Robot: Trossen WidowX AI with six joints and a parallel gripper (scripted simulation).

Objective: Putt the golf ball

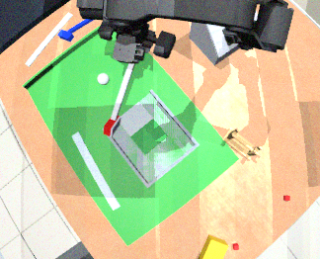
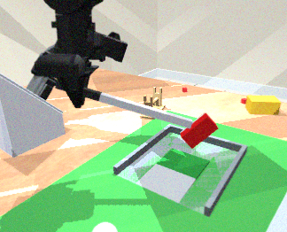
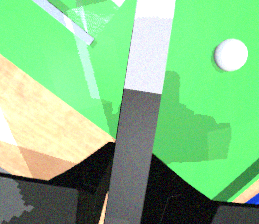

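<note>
My gripper tip is 90 mm short of the red putter, 60 mm to the right of it and 10 mm above it. Also, from my gripper tip: grey frame (130 mm ahead, 200 mm to the left, 170 mm below); then white golf ball (130 mm ahead, 90 mm to the right, 160 mm below); then green mat (170 mm ahead, 60 mm to the left, 180 mm below).
</note>
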